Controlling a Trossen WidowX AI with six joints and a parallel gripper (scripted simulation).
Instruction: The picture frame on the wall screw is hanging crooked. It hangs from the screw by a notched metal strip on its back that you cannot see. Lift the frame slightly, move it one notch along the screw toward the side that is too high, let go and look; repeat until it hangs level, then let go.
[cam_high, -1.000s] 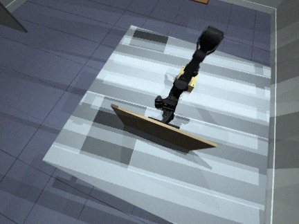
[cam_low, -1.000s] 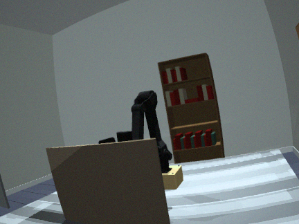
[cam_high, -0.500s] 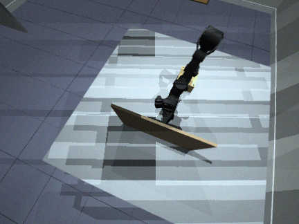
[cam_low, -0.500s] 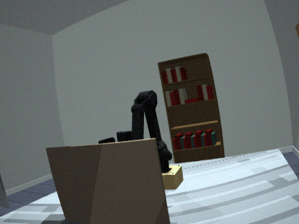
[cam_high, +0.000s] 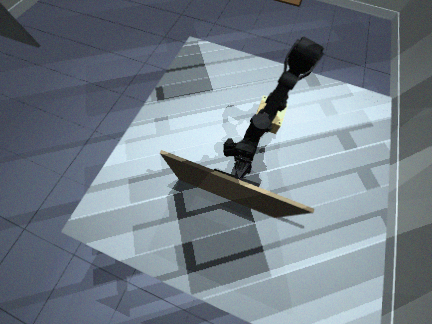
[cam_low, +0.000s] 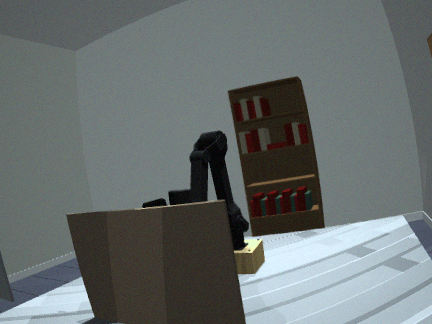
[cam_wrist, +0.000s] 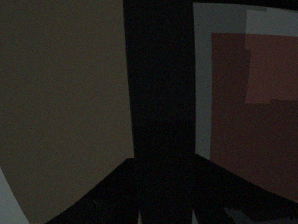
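Right now my gripper tip is 5 cm above the picture frame. The rest, counted from my gripper tip: tan wall panel: 2 cm ahead, 1 cm to the right, 7 cm below.
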